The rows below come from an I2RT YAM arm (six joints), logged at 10 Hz.
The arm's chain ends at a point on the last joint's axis. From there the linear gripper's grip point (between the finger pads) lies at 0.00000 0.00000 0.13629 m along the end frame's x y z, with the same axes.
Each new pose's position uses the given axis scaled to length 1; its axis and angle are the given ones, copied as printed.
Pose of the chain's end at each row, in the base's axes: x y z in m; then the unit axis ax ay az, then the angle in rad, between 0 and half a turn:
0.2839 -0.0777 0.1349 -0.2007 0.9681 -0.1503 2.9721
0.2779 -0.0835 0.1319 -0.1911 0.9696 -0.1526 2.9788
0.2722 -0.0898 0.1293 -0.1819 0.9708 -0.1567 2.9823
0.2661 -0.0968 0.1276 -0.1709 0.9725 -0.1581 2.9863
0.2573 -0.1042 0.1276 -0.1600 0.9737 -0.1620 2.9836
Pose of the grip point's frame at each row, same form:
0.3143 -0.1125 0.0067 -0.2007 0.9681 -0.1503 2.9721
0.3072 -0.1193 0.0037 -0.1911 0.9696 -0.1526 2.9788
0.3009 -0.1271 0.0014 -0.1819 0.9708 -0.1567 2.9823
0.2939 -0.1349 -0.0003 -0.1709 0.9725 -0.1581 2.9863
0.2852 -0.1435 0.0001 -0.1600 0.9737 -0.1620 2.9836

